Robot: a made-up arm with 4 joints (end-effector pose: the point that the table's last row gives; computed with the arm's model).
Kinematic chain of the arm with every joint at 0, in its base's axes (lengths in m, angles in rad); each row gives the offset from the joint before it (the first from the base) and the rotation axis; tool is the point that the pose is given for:
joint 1: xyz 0 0 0.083 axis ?
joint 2: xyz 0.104 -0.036 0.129 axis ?
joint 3: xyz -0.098 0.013 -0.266 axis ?
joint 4: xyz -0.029 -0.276 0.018 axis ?
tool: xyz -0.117 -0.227 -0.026
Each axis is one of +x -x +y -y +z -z.
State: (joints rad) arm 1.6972 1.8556 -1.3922 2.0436
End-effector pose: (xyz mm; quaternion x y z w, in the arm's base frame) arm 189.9 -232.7 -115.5 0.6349 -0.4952 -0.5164 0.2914
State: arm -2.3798 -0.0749 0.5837 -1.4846
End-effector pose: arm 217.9 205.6 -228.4 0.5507 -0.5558 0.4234 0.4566
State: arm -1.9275 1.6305 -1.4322 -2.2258
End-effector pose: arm 85.7 399.0 61.6 0.4614 -0.5325 -0.3789 0.6000
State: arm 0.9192 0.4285 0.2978 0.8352
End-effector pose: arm -367.3 -137.2 189.6 -0.4842 -0.2860 -0.5102 0.6507
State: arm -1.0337 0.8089 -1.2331 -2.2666
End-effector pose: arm 150.4 216.4 -232.8 0.3173 -0.7709 0.1868 0.5197
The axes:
joint 1: -x
joint 2: -z
joint 3: -x
joint 4: -z

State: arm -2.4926 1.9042 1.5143 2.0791
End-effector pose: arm 193.2 -128.1 273.4 -0.4996 0.6096 -0.2684 0.5539
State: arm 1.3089 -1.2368 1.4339 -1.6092
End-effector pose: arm 182.9 246.4 100.4 0.5799 -0.5504 -0.5175 0.3050
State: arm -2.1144 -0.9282 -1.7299 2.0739
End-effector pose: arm -82.3 290.9 -13.6 0.5009 0.6793 0.4885 0.2216
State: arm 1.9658 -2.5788 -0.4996 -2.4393
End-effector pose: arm 86.4 -265.7 41.8 -0.7871 -0.4862 -0.3034 0.2282
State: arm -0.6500 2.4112 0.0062 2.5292
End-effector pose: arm 217.8 150.9 15.7 0.2529 -0.1985 0.5896 0.7410
